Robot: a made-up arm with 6 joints.
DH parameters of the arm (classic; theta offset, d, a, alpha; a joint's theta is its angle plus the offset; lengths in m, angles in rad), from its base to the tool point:
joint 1: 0 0.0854 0 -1.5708
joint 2: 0.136 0 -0.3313 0
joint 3: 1.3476 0 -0.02 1.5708
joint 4: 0 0.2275 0 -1.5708
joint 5: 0 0 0.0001 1.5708
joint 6: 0 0.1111 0 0
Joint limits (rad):
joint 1: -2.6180..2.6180
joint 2: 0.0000..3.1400
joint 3: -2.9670..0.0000
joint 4: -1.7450..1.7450
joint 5: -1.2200..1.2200
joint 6: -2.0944..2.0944
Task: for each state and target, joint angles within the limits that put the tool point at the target. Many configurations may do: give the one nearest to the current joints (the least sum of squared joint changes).
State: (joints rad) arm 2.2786 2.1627 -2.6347 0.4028 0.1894 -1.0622
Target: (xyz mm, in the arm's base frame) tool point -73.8 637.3 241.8
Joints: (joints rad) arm 1.6780 2.6024 -2.5716 0.3907 0.1223 -1.0622
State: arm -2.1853 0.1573 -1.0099 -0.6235 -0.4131 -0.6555
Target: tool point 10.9 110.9 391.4
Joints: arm -1.6531 0.0002 -0.7244 -0.6132 -0.0283 -0.6555
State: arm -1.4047 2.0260 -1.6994 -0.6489 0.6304 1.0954
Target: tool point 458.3 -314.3 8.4
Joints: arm -0.5561 2.5853 -1.8485 -0.6055 0.4055 1.0954
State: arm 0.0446 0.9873 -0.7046 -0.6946 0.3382 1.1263
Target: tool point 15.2 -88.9 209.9
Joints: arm -0.4757 0.7393 -0.3040 -0.9535 0.9189 1.1263
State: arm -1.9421 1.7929 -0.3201 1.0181 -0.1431 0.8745
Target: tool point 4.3 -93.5 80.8
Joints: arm -1.7086 1.5623 -0.0244 1.0256 0.1801 0.8745
